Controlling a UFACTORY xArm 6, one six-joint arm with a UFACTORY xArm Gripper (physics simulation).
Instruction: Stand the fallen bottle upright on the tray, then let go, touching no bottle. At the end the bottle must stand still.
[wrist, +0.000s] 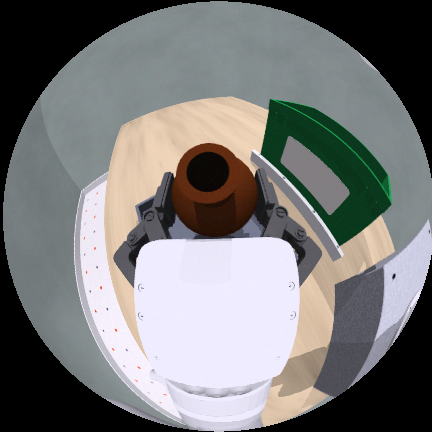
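Places are measured from the arm's base along level axes (x ahead, y left, z up), in centimetres.
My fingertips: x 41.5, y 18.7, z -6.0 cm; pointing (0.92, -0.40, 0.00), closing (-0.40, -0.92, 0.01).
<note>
For each thing: its top centre in the pictures, then the offset to it from my fingertips. "spot": a spot on its surface instead. Level surfaces: height alone.
- blue-grey tray, surface spot: (145, 209) spot: dx +10.1, dy +10.9, dz -12.1 cm
- green crate, surface spot: (270, 130) spot: dx +11.5, dy -17.4, dz -2.4 cm
- wooden table, its level: dz -12.7 cm
- thin light rail, middle of its top: (298, 193) dx -0.5, dy -17.4, dz -9.7 cm
A brown bottle (245, 195) is between the two dark fingers of my gripper (214, 178), which is shut on it. The bottle's round open mouth faces the camera, near the middle of the wrist view. Parts of the blue-grey tray (145, 209) show behind the bottle and the fingers. Most of the tray is hidden by the bottle and the white gripper body. The bottle's base is hidden, so I cannot tell whether it touches the tray.
A green crate (270, 130) with a grey panel stands to the right on the wooden table (150, 130). A thin light rail (300, 196) runs along its near side. A white dotted board (95, 260) lies along the left edge. A grey block (352, 320) is at the lower right.
</note>
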